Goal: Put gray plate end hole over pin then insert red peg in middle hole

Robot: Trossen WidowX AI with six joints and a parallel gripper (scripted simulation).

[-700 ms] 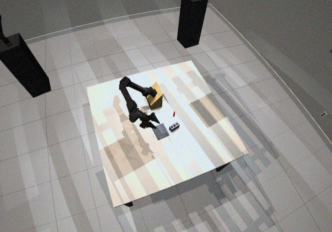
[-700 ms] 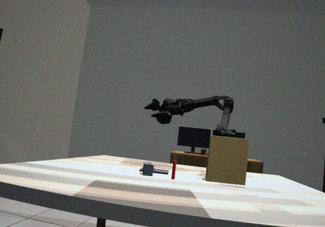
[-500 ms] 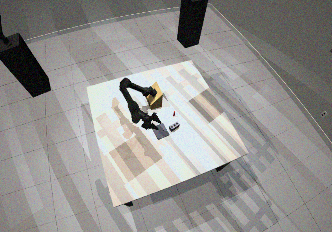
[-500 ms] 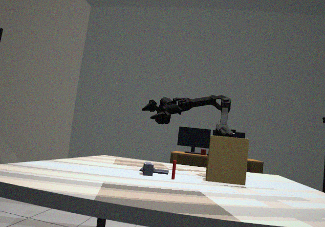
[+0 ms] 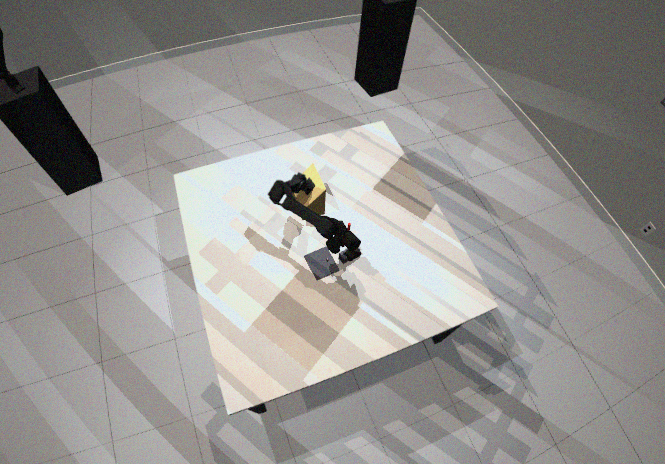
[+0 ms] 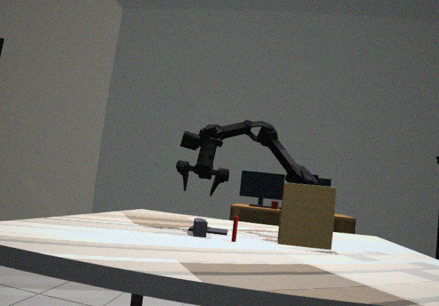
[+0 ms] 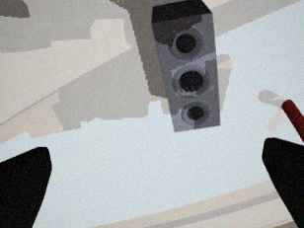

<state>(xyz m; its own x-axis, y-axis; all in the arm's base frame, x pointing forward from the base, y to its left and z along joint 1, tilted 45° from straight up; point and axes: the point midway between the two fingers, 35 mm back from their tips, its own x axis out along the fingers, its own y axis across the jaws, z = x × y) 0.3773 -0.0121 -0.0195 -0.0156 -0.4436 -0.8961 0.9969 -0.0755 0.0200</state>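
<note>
The gray plate is 10 cm below my gripper tip, 2 cm to the left of it and 2 cm behind it. The rest, counted from my gripper tip: dark flat base: 13 cm below, 10 cm to the right, 5 cm behind; red peg: 14 cm behind, 10 cm below, 8 cm to the left.
</note>
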